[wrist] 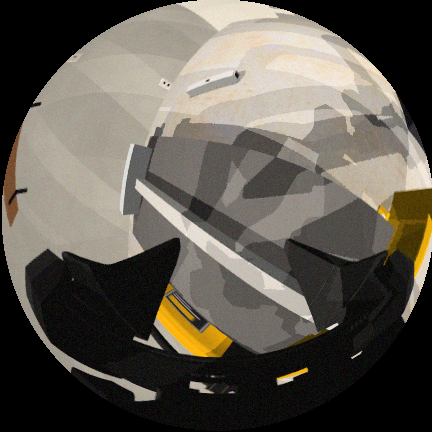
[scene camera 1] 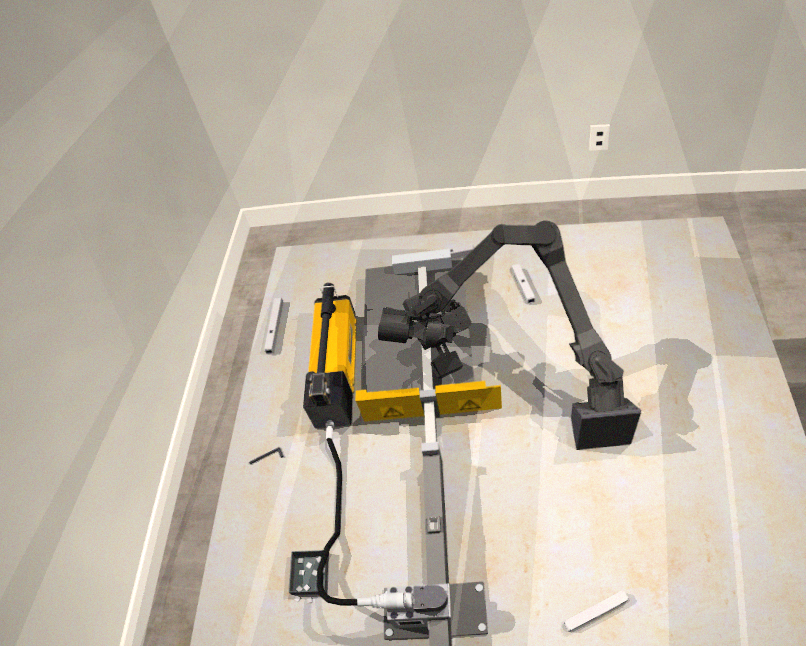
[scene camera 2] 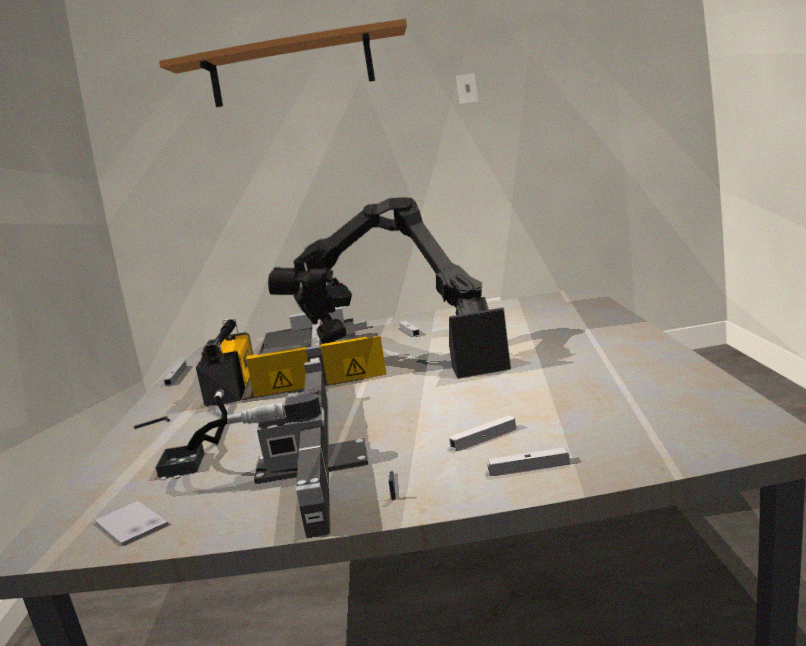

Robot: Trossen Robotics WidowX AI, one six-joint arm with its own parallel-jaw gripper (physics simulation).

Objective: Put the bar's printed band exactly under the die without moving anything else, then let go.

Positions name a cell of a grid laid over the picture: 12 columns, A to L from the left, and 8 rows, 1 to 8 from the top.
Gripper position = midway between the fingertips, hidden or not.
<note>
My gripper (scene camera 2: E5) is open, with nothing in its grasp. Also in view: a long pale bar (scene camera 1: G6). I also see a clamp station (scene camera 1: F5).
The long pale bar also shows in the wrist view (wrist: H6). My gripper is seen too in the wrist view (wrist: G5) and in scene camera 1 (scene camera 1: G5). The clamp station also shows in the wrist view (wrist: H4) and in scene camera 2 (scene camera 2: E6).
</note>
